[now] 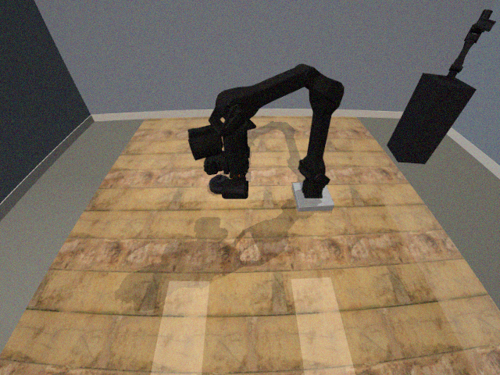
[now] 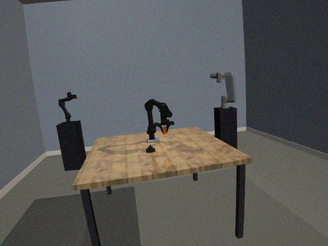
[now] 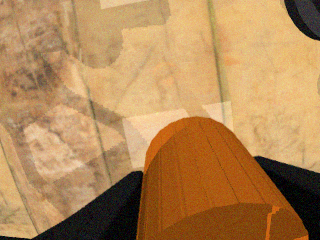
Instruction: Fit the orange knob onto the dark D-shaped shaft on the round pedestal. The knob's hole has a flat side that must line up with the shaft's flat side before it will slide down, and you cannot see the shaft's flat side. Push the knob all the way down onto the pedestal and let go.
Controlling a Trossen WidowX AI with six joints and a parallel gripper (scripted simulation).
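Now: gripper tip 150 mm to the left of the pedestal, 110 mm above it and 100 mm short of it. The rest, counted from my gripper tip: orange knob 20 mm above.
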